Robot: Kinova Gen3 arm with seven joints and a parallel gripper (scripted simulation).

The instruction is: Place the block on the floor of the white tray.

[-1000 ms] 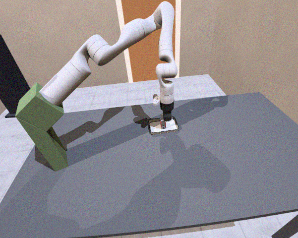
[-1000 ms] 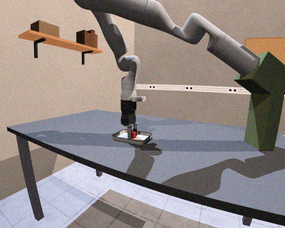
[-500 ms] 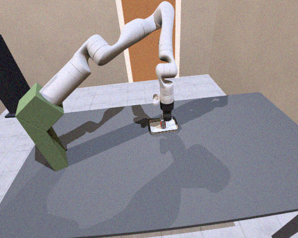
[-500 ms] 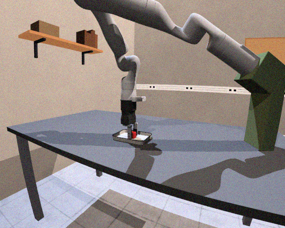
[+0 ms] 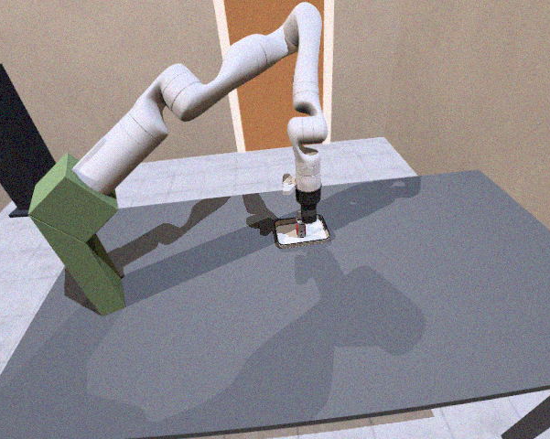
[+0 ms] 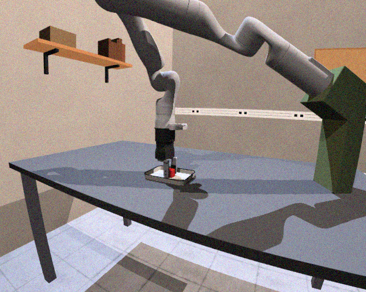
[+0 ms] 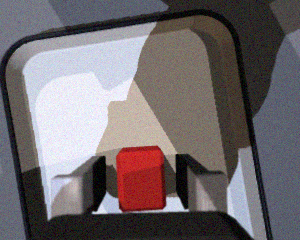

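The red block lies 10 mm below my hand. The rest, counted from my hand: white tray 10 mm below.
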